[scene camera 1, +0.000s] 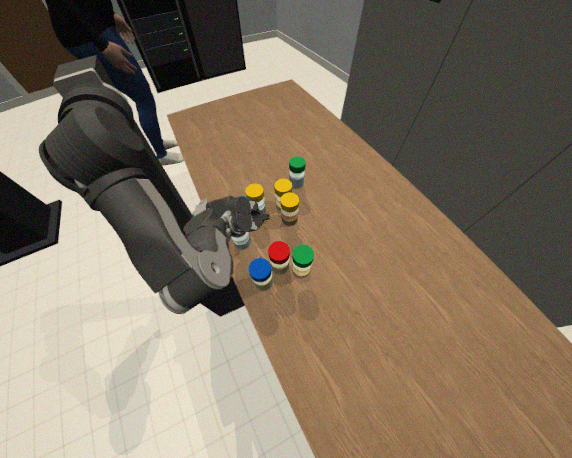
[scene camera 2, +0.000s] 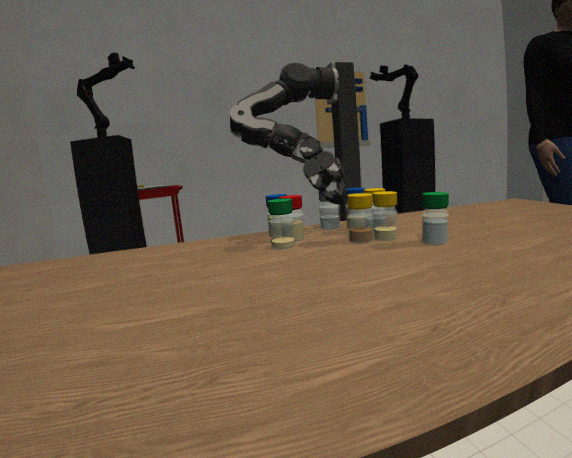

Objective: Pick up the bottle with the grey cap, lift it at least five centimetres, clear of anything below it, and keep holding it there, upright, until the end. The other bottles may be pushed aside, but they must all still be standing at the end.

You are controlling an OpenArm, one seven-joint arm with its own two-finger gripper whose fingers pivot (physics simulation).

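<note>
The grey-capped bottle [scene camera 1: 240, 240] [scene camera 2: 329, 217] stands upright near the table's robot-side edge. Its clear lower part shows, and its cap is mostly hidden by the gripper. My gripper [scene camera 1: 264, 216] [scene camera 2: 336, 198] is shut, its fingers together with no bottle visible between them. It is at about cap height, over and beside that bottle. A red-capped bottle [scene camera 1: 279, 255] [scene camera 2: 295, 202], a green-capped one [scene camera 1: 303, 257] [scene camera 2: 280, 206] and a blue-capped one [scene camera 1: 260, 271] [scene camera 2: 276, 196] stand upright on one side of it.
On the other side stand three yellow-capped bottles [scene camera 1: 254, 192] [scene camera 1: 283, 188] [scene camera 1: 290, 203], a mostly hidden blue-capped one [scene camera 2: 355, 190] and a green-capped one [scene camera 1: 297, 166] [scene camera 2: 435, 201] farther off. All are upright on the wooden table [scene camera 1: 380, 300] [scene camera 2: 250, 340]. A person stands beyond the table.
</note>
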